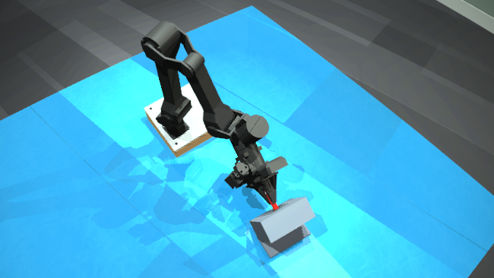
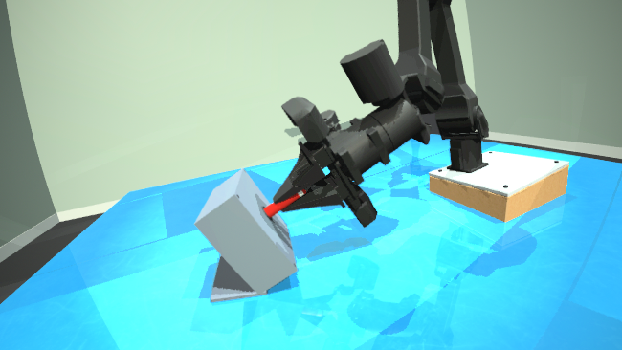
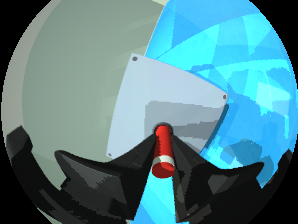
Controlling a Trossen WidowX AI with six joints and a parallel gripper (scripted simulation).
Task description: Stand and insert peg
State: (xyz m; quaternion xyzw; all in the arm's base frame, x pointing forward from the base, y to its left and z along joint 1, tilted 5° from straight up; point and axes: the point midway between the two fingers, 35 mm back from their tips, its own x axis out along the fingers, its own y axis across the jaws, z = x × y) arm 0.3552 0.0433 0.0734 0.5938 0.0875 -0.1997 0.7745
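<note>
Right now my gripper tip is 1 cm below the red peg and 1 cm past it. Also, from my gripper tip: grey sloped panel: 4 cm ahead, 2 cm below, 1 cm to the right.
</note>
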